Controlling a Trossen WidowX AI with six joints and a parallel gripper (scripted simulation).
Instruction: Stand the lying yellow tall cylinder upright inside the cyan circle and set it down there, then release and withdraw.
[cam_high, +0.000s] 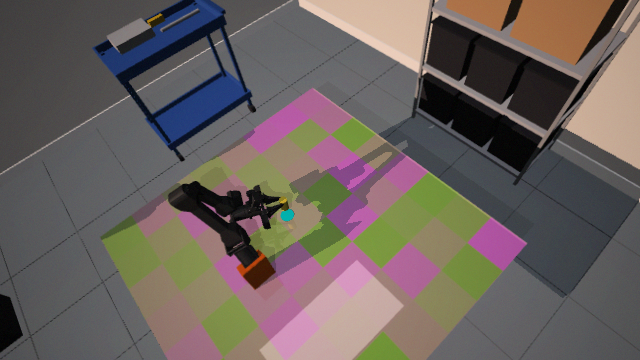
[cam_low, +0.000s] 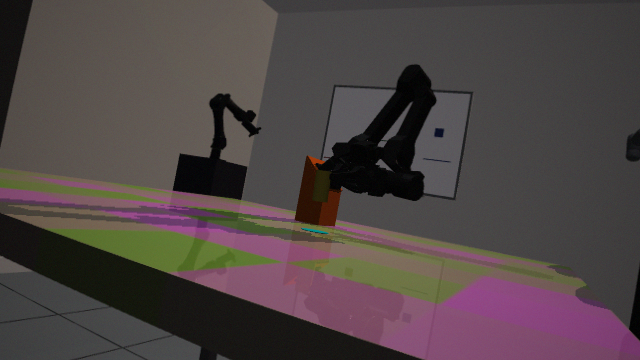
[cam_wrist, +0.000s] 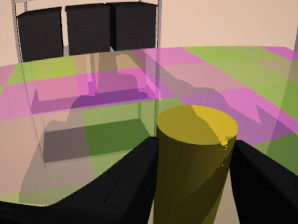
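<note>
Now: gripper tip 12 cm above the cyan circle. Round my gripper tip: yellow cylinder 2 cm below.
</note>
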